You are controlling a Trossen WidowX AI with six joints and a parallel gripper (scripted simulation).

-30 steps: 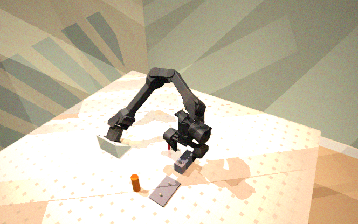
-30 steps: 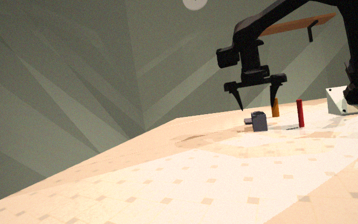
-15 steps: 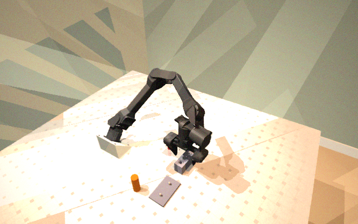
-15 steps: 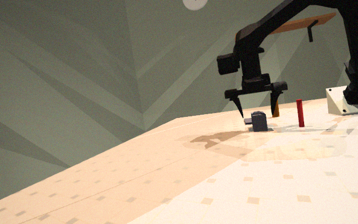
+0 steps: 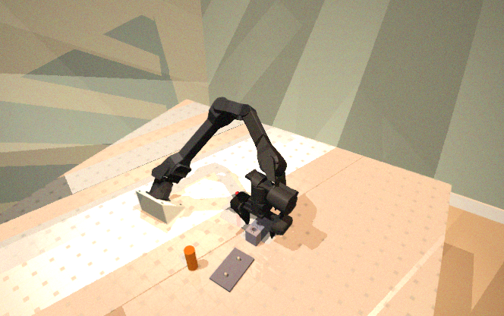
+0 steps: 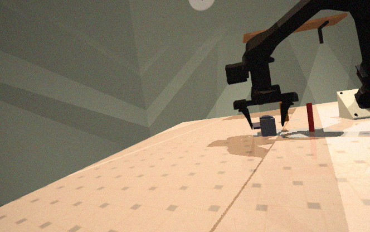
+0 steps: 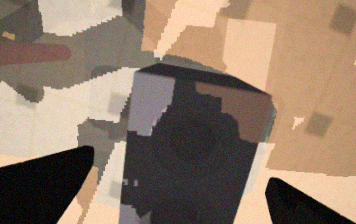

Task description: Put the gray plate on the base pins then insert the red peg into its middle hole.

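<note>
Right now my gripper tip is 150 mm to the left of the base, 20 mm short of it and 10 mm above it. From my gripper tip the other things lie so: red peg 120 mm behind, 30 mm to the left, 20 mm above; orange cylinder 210 mm to the right, 70 mm behind, 20 mm above; gray plate 20 mm above.
</note>
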